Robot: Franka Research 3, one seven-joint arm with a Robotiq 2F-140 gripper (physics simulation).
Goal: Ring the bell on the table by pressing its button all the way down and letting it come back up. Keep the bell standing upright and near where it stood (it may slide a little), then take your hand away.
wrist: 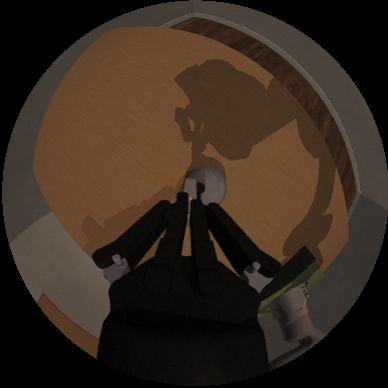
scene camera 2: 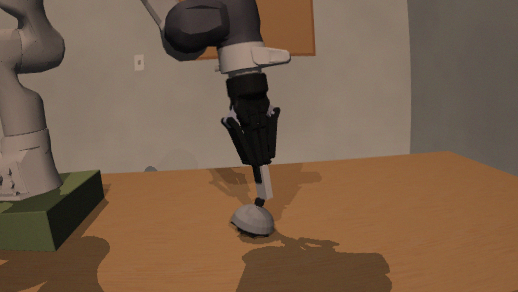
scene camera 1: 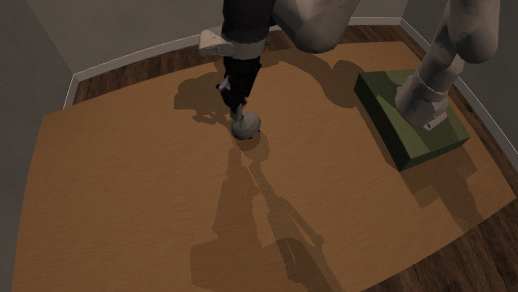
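Observation:
The bell has a grey dome (scene camera 1: 246,126) (scene camera 2: 252,219) (wrist: 214,186) on the table. In the scene camera 2 view it stands tilted, its right rim low and its left rim raised with the dark underside showing. Its black button (scene camera 2: 259,202) (wrist: 200,188) leans to the right with the dome; I cannot make it out in the scene camera 1 view. My gripper (scene camera 1: 237,115) (scene camera 2: 266,195) (wrist: 189,186) is shut with nothing between its fingers. Its fingertips are right at the button, beside its upper edge, and appear to touch it. How far the button is pressed I cannot tell.
The wooden table (scene camera 1: 125,200) (scene camera 2: 425,225) (wrist: 100,125) carries a green block (scene camera 1: 390,120) (scene camera 2: 25,227) (wrist: 292,270) with the robot's base on it, to the right in the scene camera 1 view. Dark arm shadows fall across the table around the bell.

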